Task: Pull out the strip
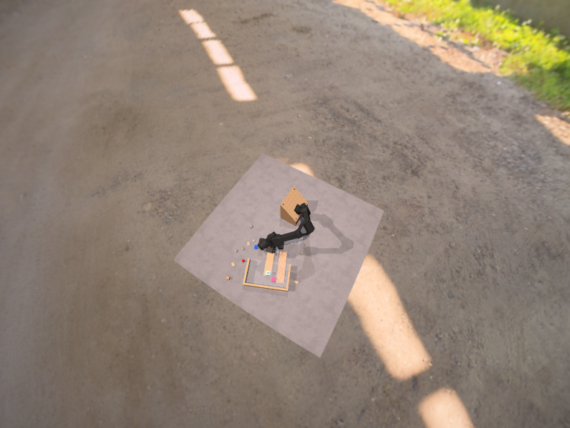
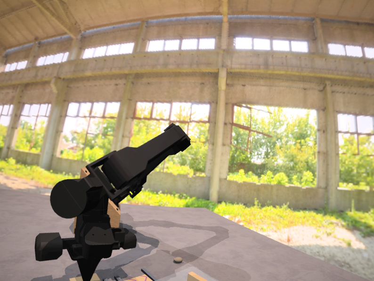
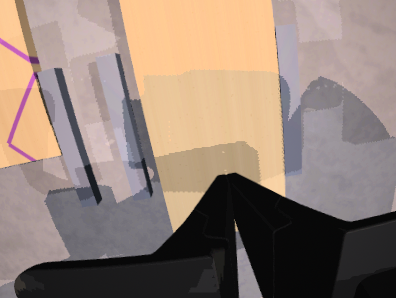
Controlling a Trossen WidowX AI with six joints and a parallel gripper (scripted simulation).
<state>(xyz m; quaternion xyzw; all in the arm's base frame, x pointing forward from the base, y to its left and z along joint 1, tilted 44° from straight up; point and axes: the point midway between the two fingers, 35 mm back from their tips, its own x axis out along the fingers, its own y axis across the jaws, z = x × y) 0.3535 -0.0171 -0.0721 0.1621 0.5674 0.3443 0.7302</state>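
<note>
Right now the blue piece is 11 cm to the right of my gripper tip and 5 cm ahead of it. From my gripper tip the other things lie so: red piece 19 cm ahead, 14 cm to the right, 1 cm above.
</note>
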